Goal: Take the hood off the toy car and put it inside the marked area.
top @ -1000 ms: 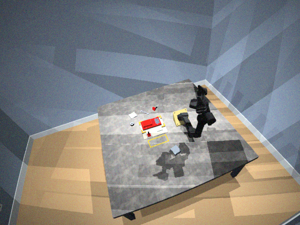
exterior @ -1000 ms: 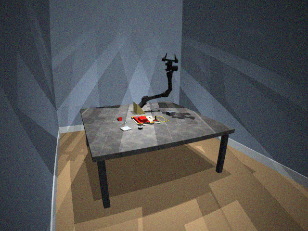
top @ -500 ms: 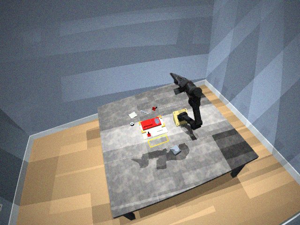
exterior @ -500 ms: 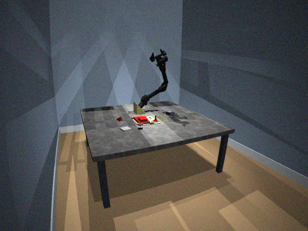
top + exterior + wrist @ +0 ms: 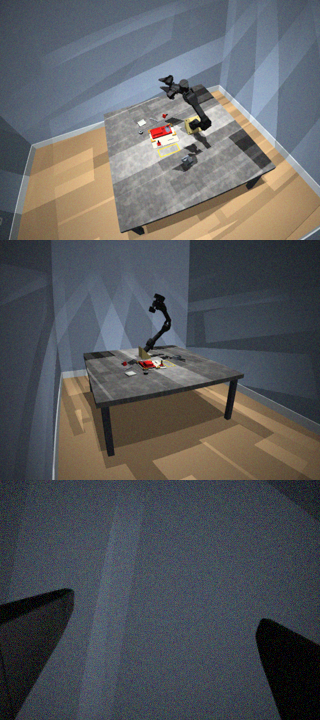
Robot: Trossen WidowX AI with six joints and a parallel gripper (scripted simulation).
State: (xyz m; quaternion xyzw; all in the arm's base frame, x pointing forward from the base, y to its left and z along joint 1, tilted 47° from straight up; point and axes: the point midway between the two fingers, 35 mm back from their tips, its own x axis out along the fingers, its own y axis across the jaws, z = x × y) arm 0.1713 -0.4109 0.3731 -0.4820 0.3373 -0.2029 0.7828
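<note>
Right now the red hood is 570 mm below my gripper tip, 80 mm ahead of it and 70 mm to the right of it.
</note>
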